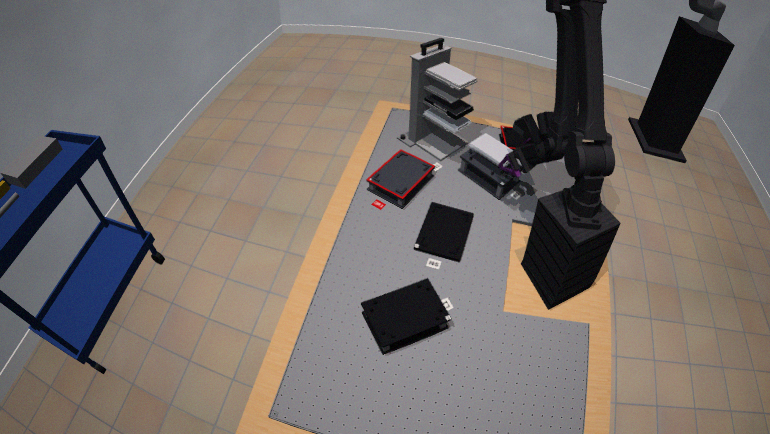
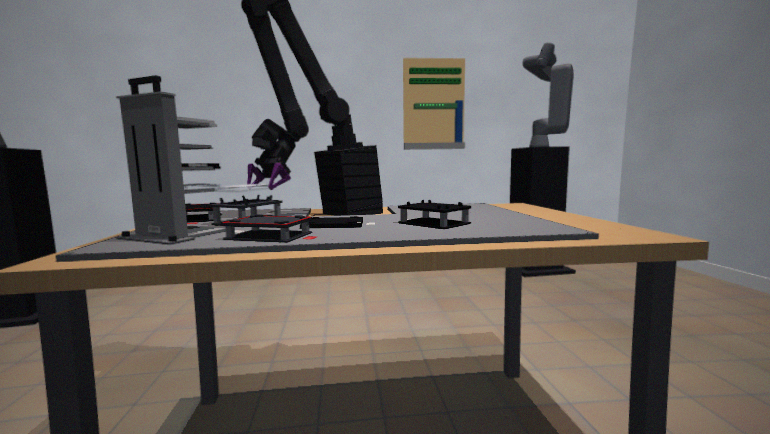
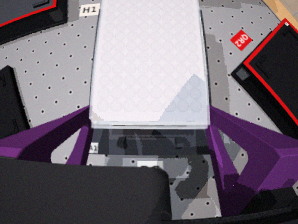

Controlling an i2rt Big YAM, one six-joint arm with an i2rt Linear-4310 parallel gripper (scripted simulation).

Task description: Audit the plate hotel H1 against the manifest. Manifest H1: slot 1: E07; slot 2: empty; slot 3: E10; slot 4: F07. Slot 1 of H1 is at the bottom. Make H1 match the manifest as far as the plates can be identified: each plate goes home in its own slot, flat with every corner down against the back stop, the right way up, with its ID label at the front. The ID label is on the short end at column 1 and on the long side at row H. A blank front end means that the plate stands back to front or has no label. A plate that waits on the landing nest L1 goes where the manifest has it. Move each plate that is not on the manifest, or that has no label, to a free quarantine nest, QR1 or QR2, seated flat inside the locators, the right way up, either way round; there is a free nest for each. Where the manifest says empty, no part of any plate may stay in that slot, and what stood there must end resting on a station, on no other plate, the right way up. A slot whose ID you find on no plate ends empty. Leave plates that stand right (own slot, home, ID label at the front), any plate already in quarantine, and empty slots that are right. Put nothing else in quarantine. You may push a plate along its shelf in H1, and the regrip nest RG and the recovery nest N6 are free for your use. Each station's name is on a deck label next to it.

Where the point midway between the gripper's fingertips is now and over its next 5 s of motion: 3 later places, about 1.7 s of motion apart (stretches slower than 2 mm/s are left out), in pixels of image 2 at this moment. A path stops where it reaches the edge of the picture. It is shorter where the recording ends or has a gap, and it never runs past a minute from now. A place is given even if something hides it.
My gripper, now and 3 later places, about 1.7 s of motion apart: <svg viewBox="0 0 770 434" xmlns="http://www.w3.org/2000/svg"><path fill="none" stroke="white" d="M258 188L259 195L258 188L244 177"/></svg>
